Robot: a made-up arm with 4 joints.
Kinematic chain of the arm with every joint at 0, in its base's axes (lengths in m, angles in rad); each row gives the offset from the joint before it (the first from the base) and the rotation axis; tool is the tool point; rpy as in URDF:
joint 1: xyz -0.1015 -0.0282 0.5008 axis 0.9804 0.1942 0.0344
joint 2: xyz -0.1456 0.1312 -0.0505 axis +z
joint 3: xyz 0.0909 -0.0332 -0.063 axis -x
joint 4: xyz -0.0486 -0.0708 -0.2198 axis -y
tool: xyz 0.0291 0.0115 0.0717 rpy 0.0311 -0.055 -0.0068
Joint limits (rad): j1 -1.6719..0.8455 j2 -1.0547..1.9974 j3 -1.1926..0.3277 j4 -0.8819..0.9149
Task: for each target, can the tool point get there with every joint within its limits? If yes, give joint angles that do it. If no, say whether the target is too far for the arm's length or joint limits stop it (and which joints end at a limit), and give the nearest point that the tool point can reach.
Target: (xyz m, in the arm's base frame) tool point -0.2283 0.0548 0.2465
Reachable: yes | joints 0.2654 -0.5304 -0.0566 -0.2328
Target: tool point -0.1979 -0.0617 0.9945
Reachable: no: joint limits stop it (at a limit: joint 1, joint 3, joint 4) | nearest point -0.1649 -0.3179 0.5591 | short by 0.506 m
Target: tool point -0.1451 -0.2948 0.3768
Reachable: yes | joints -1.4722 -0.1201 -0.2844 0.3441
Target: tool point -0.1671 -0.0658 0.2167
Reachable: yes | joints -0.4479 0.6037 -0.1495 0.6937
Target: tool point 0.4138 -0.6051 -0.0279
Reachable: no: too far | nearest point -0.0160 -0.3258 0.2480 | short by 0.582 m
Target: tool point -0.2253 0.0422 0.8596
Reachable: no: joint limits stop it (at a limit: joint 1, joint 3) | nearest point -0.2823 0.2846 0.5513 | short by 0.396 m
